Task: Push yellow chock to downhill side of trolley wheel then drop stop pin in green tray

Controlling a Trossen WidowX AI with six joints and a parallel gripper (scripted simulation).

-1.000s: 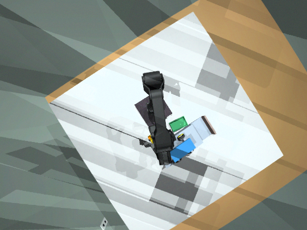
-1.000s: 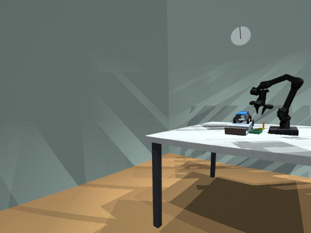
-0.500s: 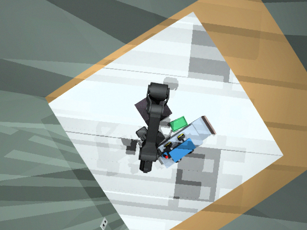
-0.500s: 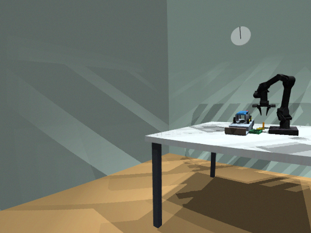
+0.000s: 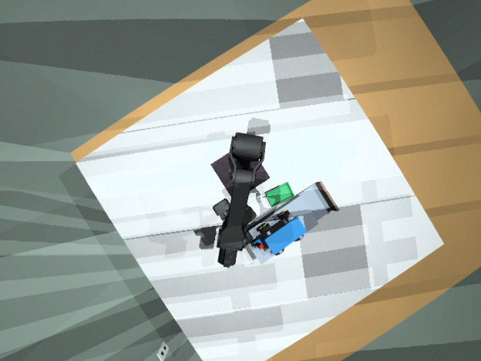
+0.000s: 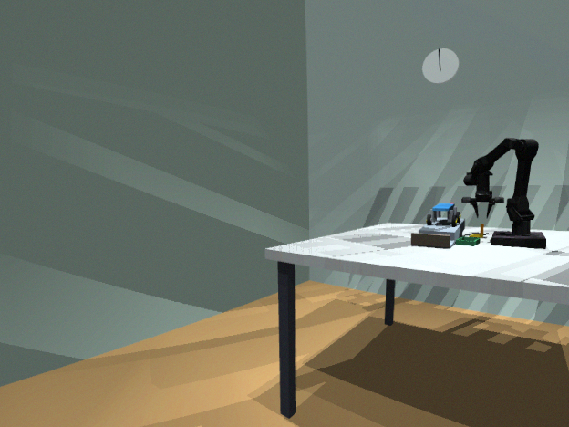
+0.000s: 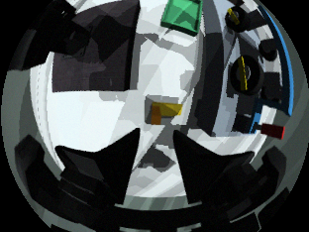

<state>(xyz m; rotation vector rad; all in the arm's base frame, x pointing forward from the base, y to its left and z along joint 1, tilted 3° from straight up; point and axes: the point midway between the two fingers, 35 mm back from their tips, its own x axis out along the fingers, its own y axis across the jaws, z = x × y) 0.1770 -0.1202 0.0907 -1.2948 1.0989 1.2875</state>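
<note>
My gripper tip is now 2 cm short of the yellow chock and 7 cm above it. Round my gripper tip: ramp 14 cm ahead, 16 cm to the left, 5 cm below; then blue trolley 14 cm ahead, 15 cm to the left, 2 cm above; then red-headed stop pin 13 cm ahead, 4 cm to the left, 3 cm above.
</note>
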